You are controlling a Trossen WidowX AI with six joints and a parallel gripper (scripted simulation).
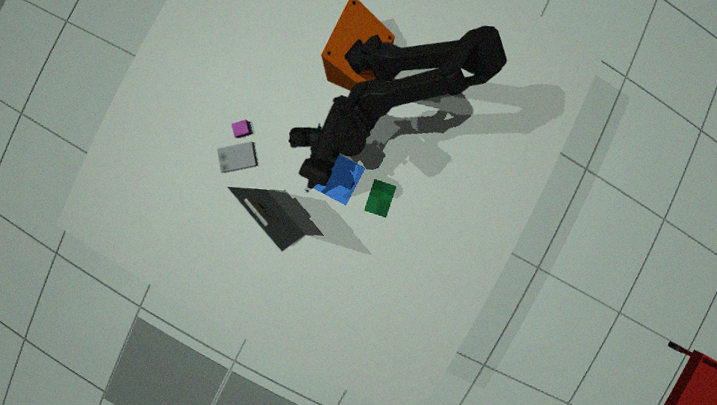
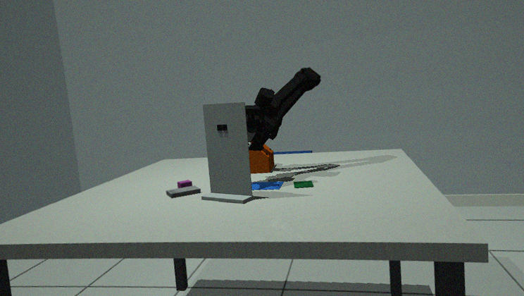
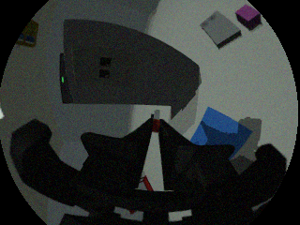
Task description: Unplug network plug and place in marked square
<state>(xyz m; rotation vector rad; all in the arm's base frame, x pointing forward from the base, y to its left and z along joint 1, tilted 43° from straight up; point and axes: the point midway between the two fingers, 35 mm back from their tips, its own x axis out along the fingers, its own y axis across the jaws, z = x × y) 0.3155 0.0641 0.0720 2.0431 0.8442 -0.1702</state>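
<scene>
My gripper tip is now 16 cm above the blue marked square, 6 cm past it and 3 cm to the right of it. Also, from my gripper tip: network plug: 1 cm ahead; then green flat patch: 16 cm to the left, 16 cm below, 8 cm behind; then grey upright panel: 12 cm ahead, 4 cm to the right, 2 cm below.
</scene>
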